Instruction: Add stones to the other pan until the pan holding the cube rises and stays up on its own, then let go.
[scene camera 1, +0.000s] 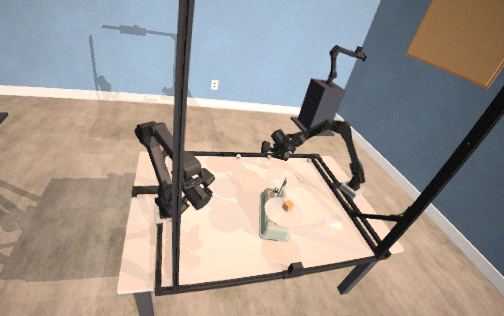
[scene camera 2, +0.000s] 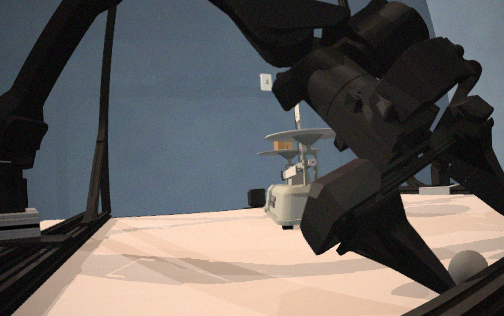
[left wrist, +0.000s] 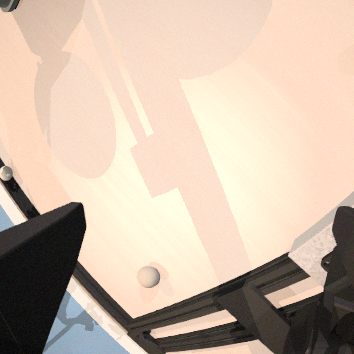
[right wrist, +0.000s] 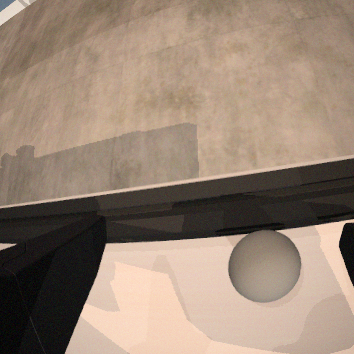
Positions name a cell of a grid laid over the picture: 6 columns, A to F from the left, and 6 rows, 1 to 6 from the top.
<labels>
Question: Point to the left gripper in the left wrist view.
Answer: D4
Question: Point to a grey balance scale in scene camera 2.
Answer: At D4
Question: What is the left gripper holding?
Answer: Nothing.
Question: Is the left gripper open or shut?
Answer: Open.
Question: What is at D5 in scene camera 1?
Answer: A grey balance scale.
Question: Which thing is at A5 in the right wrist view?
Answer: The right gripper.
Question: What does the right gripper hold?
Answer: Nothing.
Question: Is the right gripper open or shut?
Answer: Open.
</labels>
